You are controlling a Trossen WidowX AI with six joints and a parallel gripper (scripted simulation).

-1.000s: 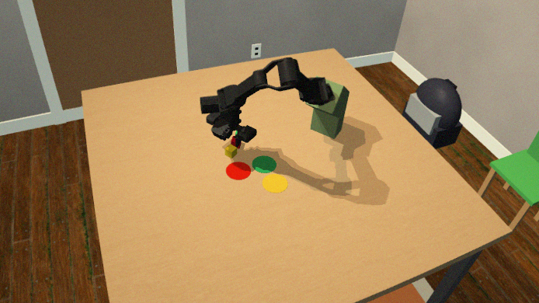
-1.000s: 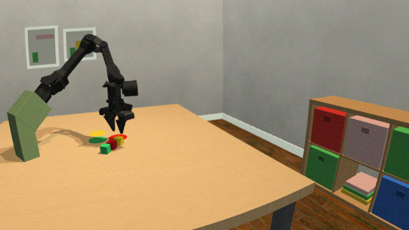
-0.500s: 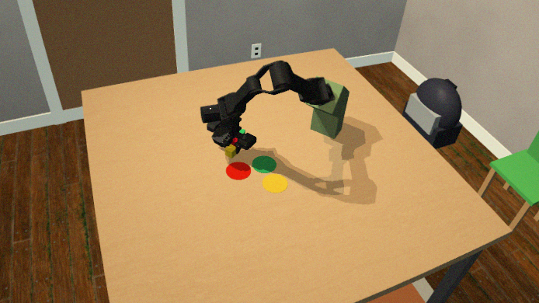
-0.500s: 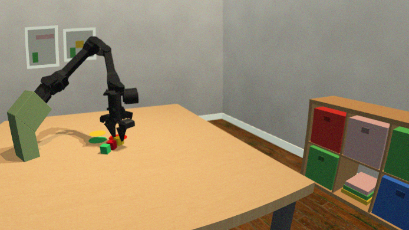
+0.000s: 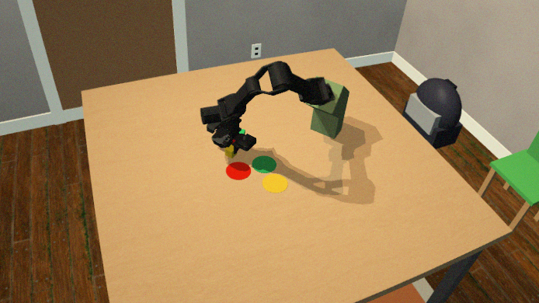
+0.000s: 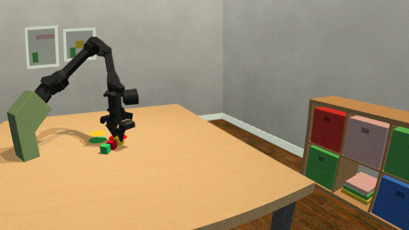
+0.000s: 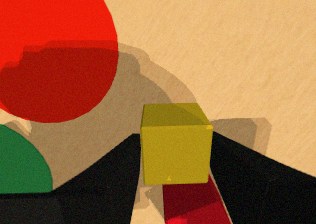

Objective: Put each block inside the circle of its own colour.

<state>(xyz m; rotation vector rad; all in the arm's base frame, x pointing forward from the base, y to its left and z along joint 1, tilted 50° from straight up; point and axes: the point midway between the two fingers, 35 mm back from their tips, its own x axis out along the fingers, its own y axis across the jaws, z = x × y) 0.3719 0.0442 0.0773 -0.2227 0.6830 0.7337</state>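
My hand is 160 mm past the yellow circle, 140 mm to the right of it and 50 mm above it. From my hand the other things lie so: red block (50 mm to the right, 30 mm below, 20 mm behind); red circle (80 mm to the left, 50 mm below, 30 mm behind); yellow block (30 mm below).
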